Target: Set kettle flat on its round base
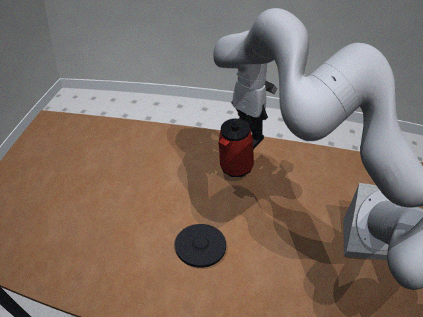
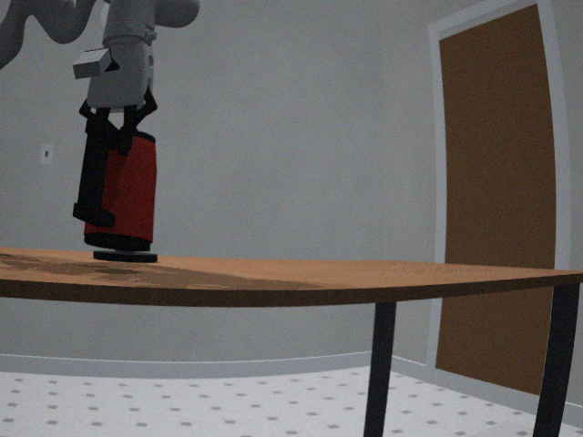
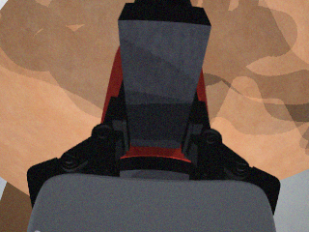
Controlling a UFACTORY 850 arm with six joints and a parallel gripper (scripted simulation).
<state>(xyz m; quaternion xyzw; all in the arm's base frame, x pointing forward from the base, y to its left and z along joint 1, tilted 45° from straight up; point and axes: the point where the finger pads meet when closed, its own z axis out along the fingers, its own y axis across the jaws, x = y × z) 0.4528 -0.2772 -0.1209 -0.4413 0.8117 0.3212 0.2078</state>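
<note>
The red kettle is 1 cm ahead of my hand, 2 cm to the left of it and 6 cm below it. The rest, counted from my hand: black round base 9 cm ahead, 36 cm to the left, 18 cm below.
</note>
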